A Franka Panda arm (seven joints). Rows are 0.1 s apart.
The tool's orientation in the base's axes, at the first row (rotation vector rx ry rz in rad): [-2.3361, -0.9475, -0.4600]
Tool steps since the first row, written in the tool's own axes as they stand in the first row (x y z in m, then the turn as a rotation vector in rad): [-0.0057, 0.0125, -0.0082, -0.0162, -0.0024, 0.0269]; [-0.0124, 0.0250, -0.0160, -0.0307, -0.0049, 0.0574]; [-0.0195, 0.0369, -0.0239, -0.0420, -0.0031, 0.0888]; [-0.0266, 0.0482, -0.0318, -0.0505, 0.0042, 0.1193]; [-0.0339, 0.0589, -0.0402, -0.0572, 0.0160, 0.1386]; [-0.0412, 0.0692, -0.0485, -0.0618, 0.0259, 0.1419]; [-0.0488, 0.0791, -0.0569, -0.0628, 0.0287, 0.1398]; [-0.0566, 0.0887, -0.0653, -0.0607, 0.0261, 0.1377]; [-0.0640, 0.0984, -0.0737, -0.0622, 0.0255, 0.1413]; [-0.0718, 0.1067, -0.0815, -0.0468, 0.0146, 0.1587]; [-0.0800, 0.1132, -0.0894, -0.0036, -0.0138, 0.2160]
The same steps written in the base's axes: [0.0042, -0.0154, -0.0012, -0.0103, 0.0097, -0.0282]; [0.0078, -0.0310, -0.0032, -0.0190, 0.0225, -0.0582]; [0.0107, -0.0466, -0.0051, -0.0225, 0.0351, -0.0890]; [0.0131, -0.0618, -0.0068, -0.0201, 0.0453, -0.1198]; [0.0149, -0.0771, -0.0080, -0.0143, 0.0469, -0.1426]; [0.0165, -0.0921, -0.0091, -0.0101, 0.0407, -0.1512]; [0.0175, -0.1071, -0.0101, -0.0090, 0.0373, -0.1511]; [0.0182, -0.1220, -0.0111, -0.0096, 0.0386, -0.1475]; [0.0192, -0.1367, -0.0120, -0.0107, 0.0404, -0.1508]; [0.0190, -0.1505, -0.0129, -0.0062, 0.0656, -0.1525]; [0.0173, -0.1635, -0.0134, 0.0088, 0.1403, -0.1646]
